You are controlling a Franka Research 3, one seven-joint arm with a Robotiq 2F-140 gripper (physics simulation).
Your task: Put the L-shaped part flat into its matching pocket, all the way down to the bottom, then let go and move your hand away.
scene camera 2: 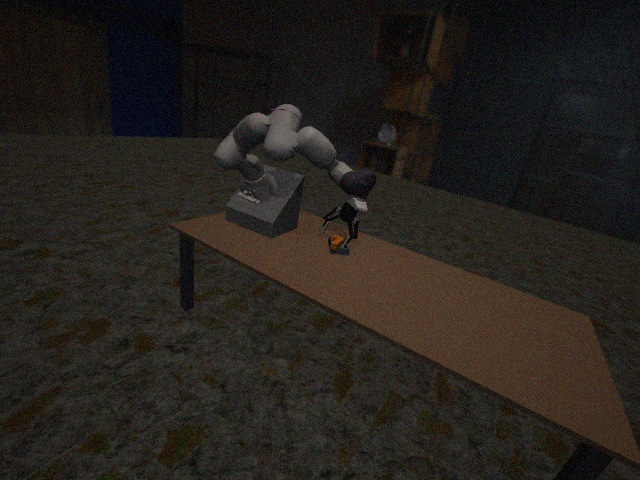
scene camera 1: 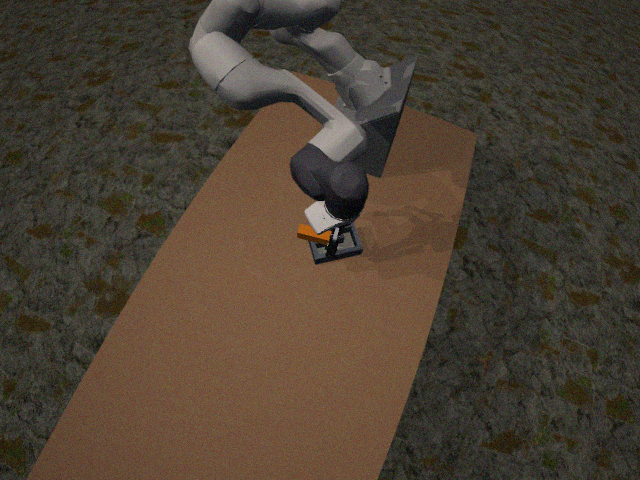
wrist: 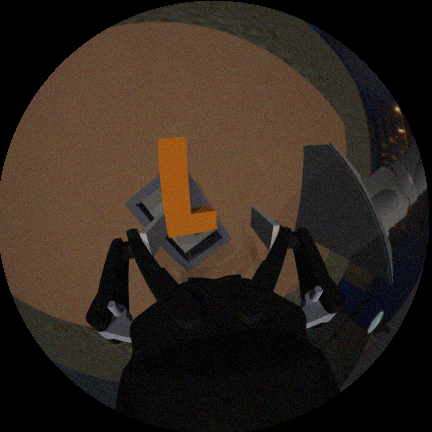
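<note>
The orange L-shaped part (scene camera 1: pixel 310 234) (scene camera 2: pixel 336 242) (wrist: pixel 175 185) lies across the top of the grey pocket tray (scene camera 1: pixel 338 256) (scene camera 2: pixel 339 252) (wrist: pixel 201 194), turned at an angle to its walls. Its long leg sticks out past the rim, and its short leg lies over the pocket opening in the wrist view. Light pocket floor and dark slots show beside it. I cannot tell whether the part is slightly tilted. My gripper (scene camera 1: pixel 333 246) (scene camera 2: pixel 337 237) (wrist: pixel 209 218) is open wide above the tray, with nothing between its fingers. In the wrist view the left fingertip is close beside the part.
The brown table (scene camera 1: pixel 248 351) (scene camera 2: pixel 439 310) (wrist: pixel 100 110) carries the tray. The grey wedge-shaped arm base (scene camera 1: pixel 385 134) (scene camera 2: pixel 284 211) (wrist: pixel 332 200) stands behind the tray in scene camera 1. The table's long edges drop to the floor on both sides.
</note>
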